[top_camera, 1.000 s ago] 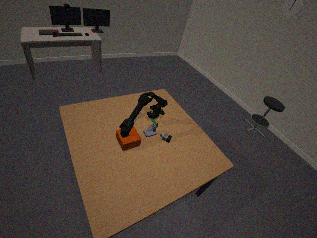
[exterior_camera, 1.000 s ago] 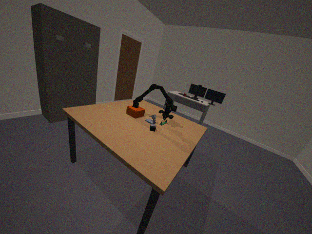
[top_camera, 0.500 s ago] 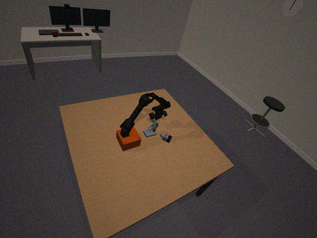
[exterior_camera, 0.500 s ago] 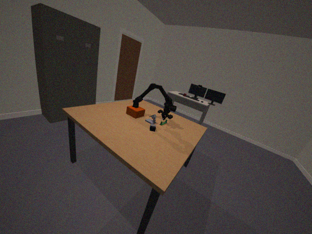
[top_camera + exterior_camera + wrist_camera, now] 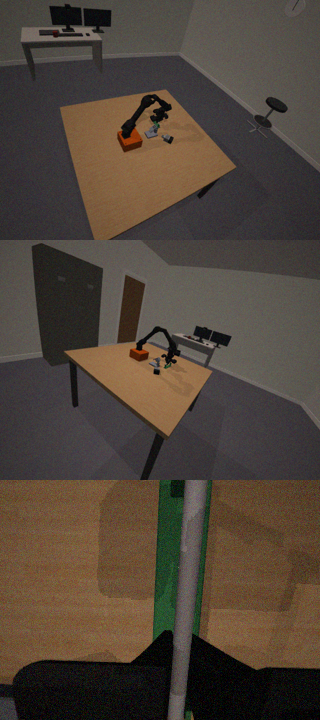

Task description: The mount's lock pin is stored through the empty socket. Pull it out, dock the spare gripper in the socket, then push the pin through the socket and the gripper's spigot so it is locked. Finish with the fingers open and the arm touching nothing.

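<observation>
Right now my gripper tip is 20 mm to the right of the green holder and 10 mm above it. From my gripper tip the other things lie so: spare gripper: 20 mm behind, 210 mm to the right, 10 mm below; grey mount: 110 mm behind, 90 mm to the right, 20 mm above.
</observation>
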